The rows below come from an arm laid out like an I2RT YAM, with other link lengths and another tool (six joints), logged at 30 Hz.
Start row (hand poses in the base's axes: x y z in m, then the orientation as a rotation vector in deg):
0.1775, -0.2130, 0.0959, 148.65, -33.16, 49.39
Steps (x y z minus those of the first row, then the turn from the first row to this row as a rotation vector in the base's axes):
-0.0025, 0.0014, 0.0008, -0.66, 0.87, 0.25
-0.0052, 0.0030, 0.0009, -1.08, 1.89, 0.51
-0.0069, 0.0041, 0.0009, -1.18, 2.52, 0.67
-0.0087, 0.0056, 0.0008, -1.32, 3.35, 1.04
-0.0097, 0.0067, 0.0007, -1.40, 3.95, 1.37
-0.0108, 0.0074, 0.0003, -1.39, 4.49, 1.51
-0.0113, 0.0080, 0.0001, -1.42, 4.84, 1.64
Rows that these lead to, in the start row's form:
0.1750, -0.2116, 0.0967, 148.43, -32.23, 48.35
0.1723, -0.2100, 0.0968, 148.46, -31.38, 47.09
0.1706, -0.2089, 0.0968, 148.61, -30.95, 46.31
0.1688, -0.2074, 0.0967, 148.88, -30.18, 45.32
0.1678, -0.2063, 0.0966, 149.12, -29.55, 44.62
0.1667, -0.2056, 0.0962, 149.32, -29.23, 43.93
0.1662, -0.2050, 0.0960, 149.44, -28.96, 43.51

